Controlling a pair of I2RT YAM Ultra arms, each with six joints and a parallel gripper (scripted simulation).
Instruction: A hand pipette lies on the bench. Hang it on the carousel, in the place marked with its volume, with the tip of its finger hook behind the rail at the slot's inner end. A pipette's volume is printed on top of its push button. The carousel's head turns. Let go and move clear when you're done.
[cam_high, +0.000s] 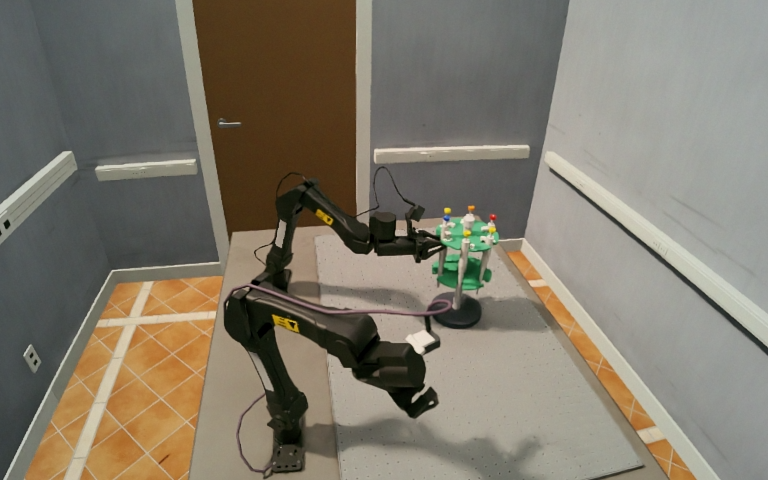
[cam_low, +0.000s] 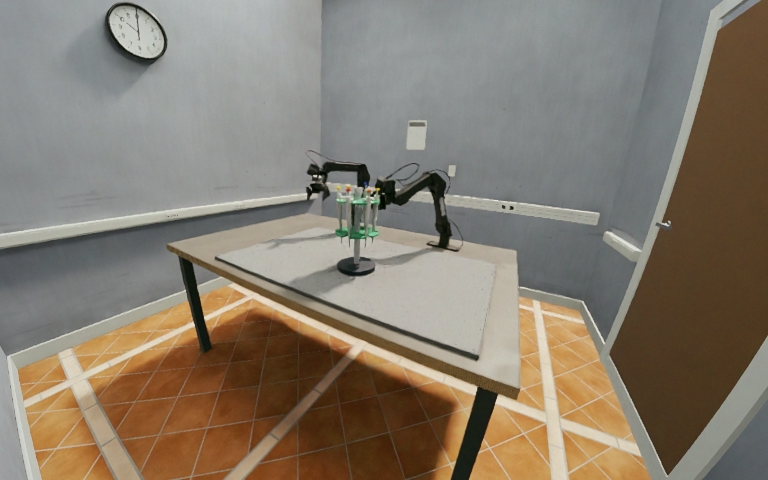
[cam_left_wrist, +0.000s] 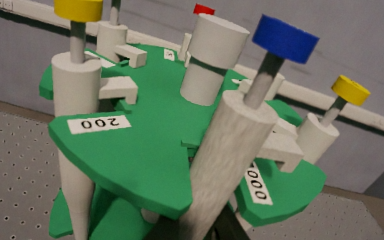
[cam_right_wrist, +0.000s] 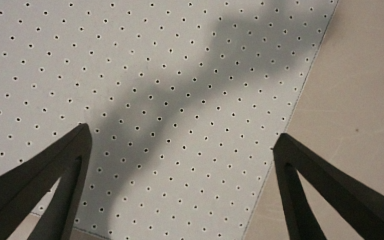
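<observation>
Now: the pipette 30 mm below my left hand and 10 mm to the right of it.
</observation>
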